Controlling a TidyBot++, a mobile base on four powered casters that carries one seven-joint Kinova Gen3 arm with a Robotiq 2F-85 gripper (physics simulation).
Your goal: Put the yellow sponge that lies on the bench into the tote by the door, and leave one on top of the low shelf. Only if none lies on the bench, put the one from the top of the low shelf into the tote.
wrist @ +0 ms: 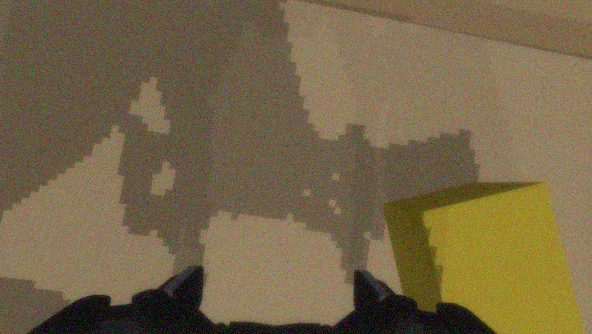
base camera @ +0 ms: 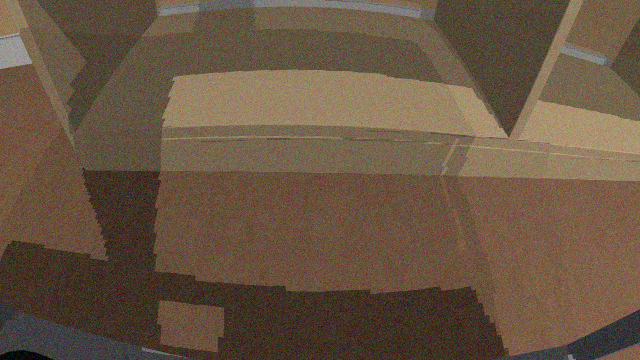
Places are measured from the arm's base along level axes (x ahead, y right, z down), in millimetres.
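Pixels of known places: gripper, fingertip midpoint: [wrist: 279, 285].
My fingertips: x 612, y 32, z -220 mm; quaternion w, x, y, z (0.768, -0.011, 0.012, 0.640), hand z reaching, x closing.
Ahead of a thing's pixels: the offset from my fingertips to its top centre. "spot": to the spot under its first point. Level surfaces: height alone.
A yellow sponge {dx +26, dy +101, dz -38 mm} [wrist: 500, 250] lies on a pale tan surface {dz +7 mm} [wrist: 430, 90] at the lower right of the wrist view, with its near end cut off by the frame. I cannot tell from this view whether that surface is the bench or the top of the low shelf. My gripper [wrist: 279, 285] is open and empty above the surface. The sponge is to the right of the right finger, outside the gap between the fingers; part of its near left side is hidden behind the gripper. The tote does not show in either view, and no sponge shows in the base camera view.
In the base camera view a wooden unit with a bottom board [base camera: 310, 100] and an upright panel {spot: dx -85, dy +232, dz +454 mm} [base camera: 500, 50] stands ahead on the brown floor {dz +617 mm} [base camera: 310, 225]. Another upright edge shows at the left. A brown strip lies past the surface's edge at the wrist view's upper right.
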